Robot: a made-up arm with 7 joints. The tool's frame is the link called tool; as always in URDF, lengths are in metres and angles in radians. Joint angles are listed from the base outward.
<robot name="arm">
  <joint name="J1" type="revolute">
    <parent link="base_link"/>
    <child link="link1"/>
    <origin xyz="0 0 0.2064"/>
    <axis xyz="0 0 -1"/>
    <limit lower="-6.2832" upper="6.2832"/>
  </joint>
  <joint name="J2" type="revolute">
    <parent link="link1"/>
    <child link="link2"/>
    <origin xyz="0 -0.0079 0.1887"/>
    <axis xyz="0 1 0"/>
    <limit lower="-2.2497" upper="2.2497"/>
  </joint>
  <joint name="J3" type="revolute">
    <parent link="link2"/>
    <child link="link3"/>
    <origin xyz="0 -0.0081 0.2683"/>
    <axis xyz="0 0 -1"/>
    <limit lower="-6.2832" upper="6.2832"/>
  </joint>
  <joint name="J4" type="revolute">
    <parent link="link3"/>
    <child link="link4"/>
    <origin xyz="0 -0.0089 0.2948"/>
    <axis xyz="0 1 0"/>
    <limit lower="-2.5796" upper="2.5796"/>
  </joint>
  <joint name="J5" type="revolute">
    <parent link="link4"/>
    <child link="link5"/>
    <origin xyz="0 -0.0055 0.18"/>
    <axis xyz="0 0 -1"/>
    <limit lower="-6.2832" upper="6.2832"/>
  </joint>
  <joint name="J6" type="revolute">
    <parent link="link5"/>
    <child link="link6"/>
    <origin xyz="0 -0.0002 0.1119"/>
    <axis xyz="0 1 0"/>
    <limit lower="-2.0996" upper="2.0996"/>
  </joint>
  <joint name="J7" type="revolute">
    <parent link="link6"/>
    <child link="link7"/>
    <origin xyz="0 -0.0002 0.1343"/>
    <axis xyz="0 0 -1"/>
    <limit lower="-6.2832" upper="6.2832"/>
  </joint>
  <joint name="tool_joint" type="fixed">
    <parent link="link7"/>
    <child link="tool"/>
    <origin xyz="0 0 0" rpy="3.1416 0 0"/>
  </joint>
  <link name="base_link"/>
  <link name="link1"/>
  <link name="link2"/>
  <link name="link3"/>
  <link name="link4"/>
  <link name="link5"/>
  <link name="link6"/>
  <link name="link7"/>
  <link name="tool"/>
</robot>
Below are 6 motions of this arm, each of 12 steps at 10 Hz.
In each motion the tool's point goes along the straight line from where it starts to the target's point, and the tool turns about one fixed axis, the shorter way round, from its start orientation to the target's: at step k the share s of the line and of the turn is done. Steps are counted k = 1, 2, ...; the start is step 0. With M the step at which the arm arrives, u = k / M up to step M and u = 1 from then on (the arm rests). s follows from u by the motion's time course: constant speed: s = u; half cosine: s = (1 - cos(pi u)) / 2; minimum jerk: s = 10 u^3 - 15 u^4 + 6 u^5.
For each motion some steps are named. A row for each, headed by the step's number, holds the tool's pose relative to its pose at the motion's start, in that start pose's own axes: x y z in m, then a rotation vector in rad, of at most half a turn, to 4 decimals.
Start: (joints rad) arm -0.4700 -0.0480 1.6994 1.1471 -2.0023 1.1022 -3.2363
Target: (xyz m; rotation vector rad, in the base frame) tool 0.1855 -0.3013 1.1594 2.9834 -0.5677 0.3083
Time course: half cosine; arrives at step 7
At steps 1, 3, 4, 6, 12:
1: 0.0009 -0.0003 -0.0011 0.0488 0.0360 -0.0530
3: 0.0072 -0.0023 -0.0085 0.3830 0.2828 -0.4158
4: 0.0114 -0.0036 -0.0134 0.6023 0.4447 -0.6537
6: 0.0177 -0.0057 -0.0208 0.9366 0.6914 -1.0165
12: 0.0186 -0.0060 -0.0219 0.9854 0.7274 -1.0695

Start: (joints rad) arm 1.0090 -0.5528 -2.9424 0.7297 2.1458 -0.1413 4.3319
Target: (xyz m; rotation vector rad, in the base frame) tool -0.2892 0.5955 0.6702 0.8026 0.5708 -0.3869
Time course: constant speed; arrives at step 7
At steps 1, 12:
1: 0.0425 -0.0095 0.0152 -0.0426 -0.1078 0.0519
12: 0.2975 -0.0666 0.1061 -0.2982 -0.7545 0.3631

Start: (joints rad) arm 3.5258 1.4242 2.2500 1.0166 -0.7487 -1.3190 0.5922
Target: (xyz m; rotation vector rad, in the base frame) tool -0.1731 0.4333 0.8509 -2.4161 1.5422 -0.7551
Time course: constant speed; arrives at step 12
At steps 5, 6, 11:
5: 0.1172 0.0991 0.1473 -0.2279 -0.1659 0.6682
6: 0.1406 0.1189 0.1768 -0.2734 -0.1991 0.8018
11: 0.2578 0.2180 0.3242 -0.5013 -0.3650 1.4700

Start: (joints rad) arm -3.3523 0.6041 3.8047 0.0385 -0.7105 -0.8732 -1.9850
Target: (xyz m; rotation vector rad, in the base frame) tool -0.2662 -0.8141 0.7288 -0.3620 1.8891 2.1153
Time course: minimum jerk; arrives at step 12
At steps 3, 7, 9, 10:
3: -0.0545 -0.0657 0.0203 -0.0720 0.1168 0.0029
7: -0.3439 -0.4149 0.1281 -0.4545 0.7372 0.0183
9: -0.4719 -0.5693 0.1758 -0.6236 1.0114 0.0251
10: -0.5077 -0.6124 0.1891 -0.6709 1.0882 0.0270

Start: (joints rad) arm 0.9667 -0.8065 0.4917 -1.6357 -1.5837 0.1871 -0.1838
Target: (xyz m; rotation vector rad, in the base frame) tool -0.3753 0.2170 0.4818 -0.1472 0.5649 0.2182
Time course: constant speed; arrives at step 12
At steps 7, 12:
7: -0.0884 -0.1449 0.2032 -0.5388 0.5627 -0.0736
12: -0.1516 -0.2484 0.3483 -0.9236 0.9646 -0.1261

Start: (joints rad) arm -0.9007 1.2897 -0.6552 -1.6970 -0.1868 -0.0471 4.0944
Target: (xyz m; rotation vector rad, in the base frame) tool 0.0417 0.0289 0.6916 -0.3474 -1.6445 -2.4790
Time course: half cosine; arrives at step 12
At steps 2, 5, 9, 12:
2: 0.0279 -0.0100 0.0095 -0.0814 -0.0138 0.0139
5: 0.1546 -0.0556 0.0525 -0.4503 -0.0761 0.0768
9: 0.3560 -0.1280 0.1210 -1.0372 -0.1753 0.1768
12: 0.4171 -0.1500 0.1417 -1.2151 -0.2053 0.2072

